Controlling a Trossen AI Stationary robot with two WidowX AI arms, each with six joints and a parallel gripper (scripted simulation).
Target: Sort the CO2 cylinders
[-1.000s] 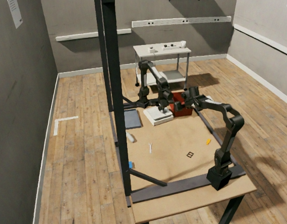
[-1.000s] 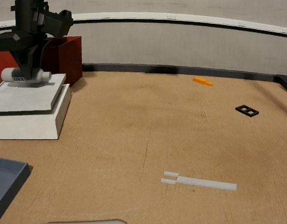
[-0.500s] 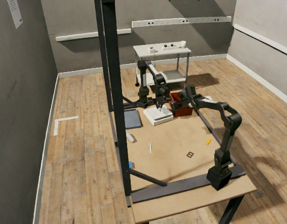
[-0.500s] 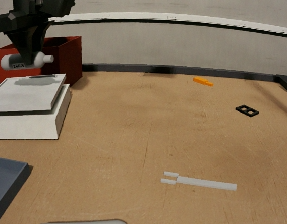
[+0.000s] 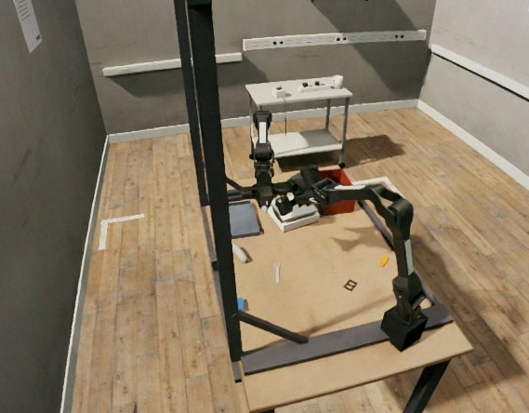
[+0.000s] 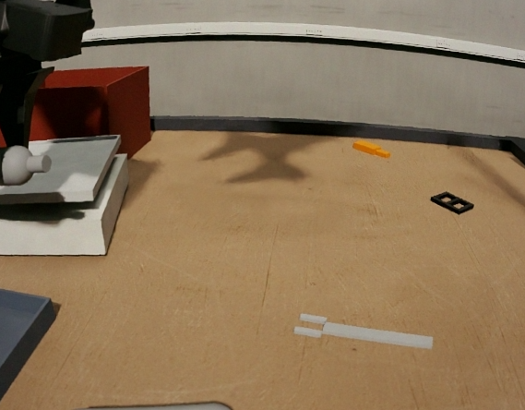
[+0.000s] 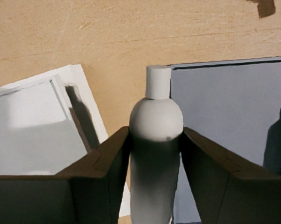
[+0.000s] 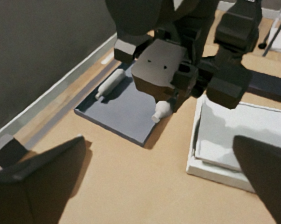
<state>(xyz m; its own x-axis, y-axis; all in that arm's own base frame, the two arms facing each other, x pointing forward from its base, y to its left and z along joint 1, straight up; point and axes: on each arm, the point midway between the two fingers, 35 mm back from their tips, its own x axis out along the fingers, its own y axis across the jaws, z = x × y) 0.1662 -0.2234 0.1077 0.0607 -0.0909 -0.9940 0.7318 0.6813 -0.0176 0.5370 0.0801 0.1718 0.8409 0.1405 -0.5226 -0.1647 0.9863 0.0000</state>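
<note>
My left hand is 140 mm above the blue-grey tray, 110 mm to the right of it and 100 mm past it. Round my left hand: scale (150 mm ahead, 110 mm below, 20 mm to the left); blue block (340 mm to the right, 290 mm behind, 130 mm below); red scrap bin (380 mm ahead, 110 mm below, 20 mm to the left).
</note>
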